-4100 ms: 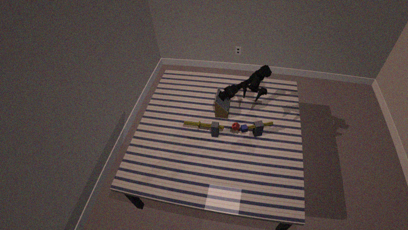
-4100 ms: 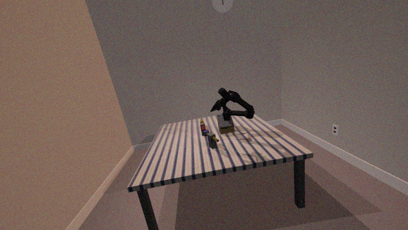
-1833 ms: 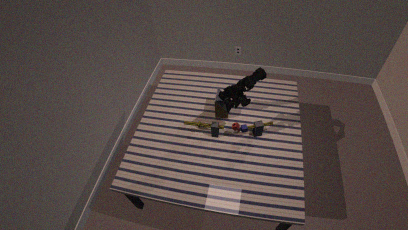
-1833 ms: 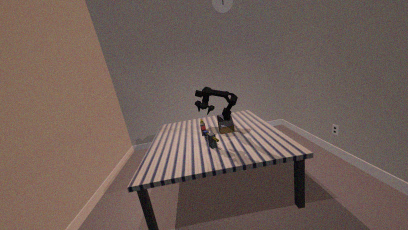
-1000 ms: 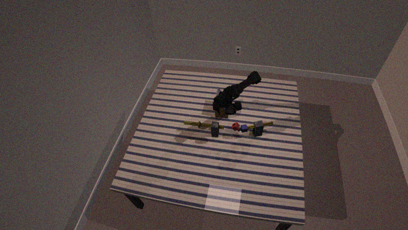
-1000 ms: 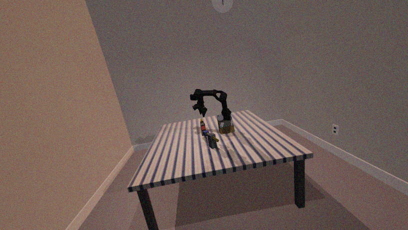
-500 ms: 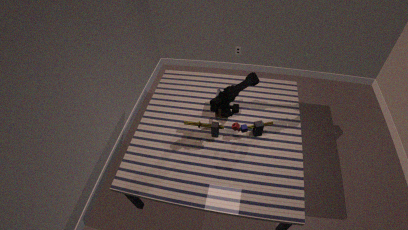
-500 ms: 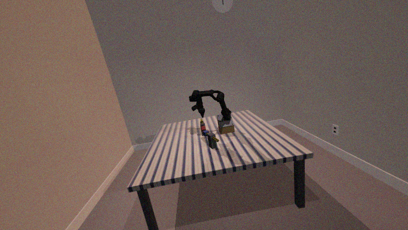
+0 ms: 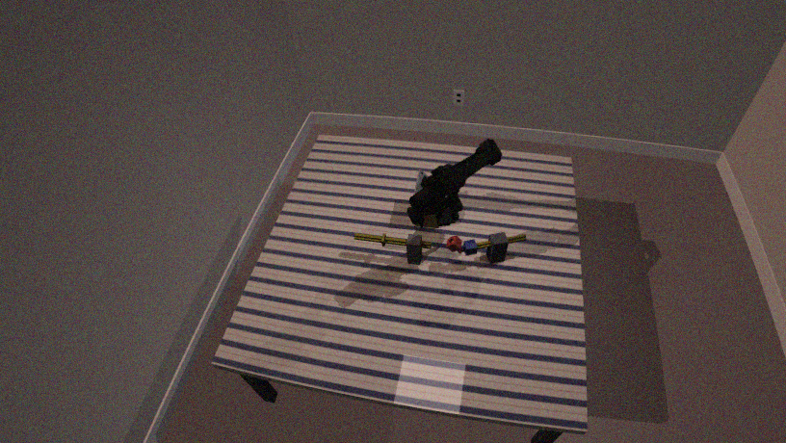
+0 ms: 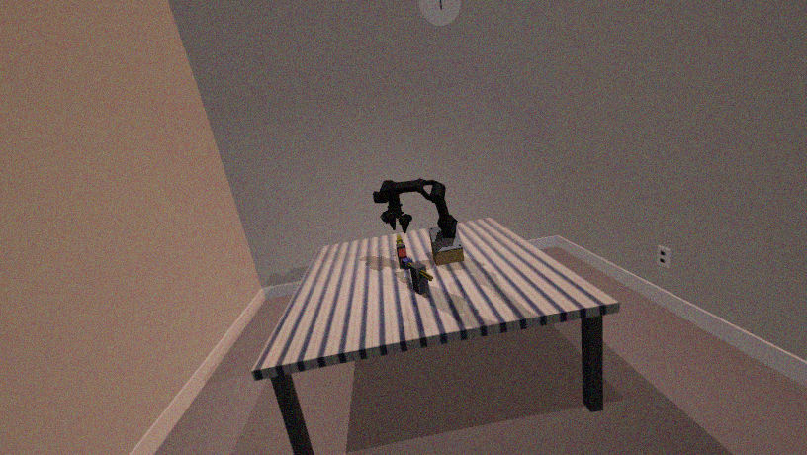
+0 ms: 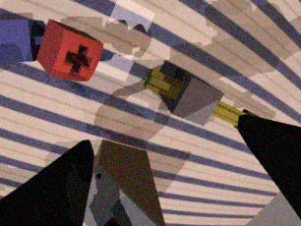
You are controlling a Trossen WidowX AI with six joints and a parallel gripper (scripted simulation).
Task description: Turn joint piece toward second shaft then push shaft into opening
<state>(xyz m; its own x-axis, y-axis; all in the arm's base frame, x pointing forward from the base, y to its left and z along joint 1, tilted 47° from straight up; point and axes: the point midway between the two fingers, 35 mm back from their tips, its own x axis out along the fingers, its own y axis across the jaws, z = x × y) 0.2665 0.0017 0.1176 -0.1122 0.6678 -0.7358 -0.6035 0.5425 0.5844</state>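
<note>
Now: gripper tip 10 cm above the red square joint piece and 8 cm to the right of it.
</note>
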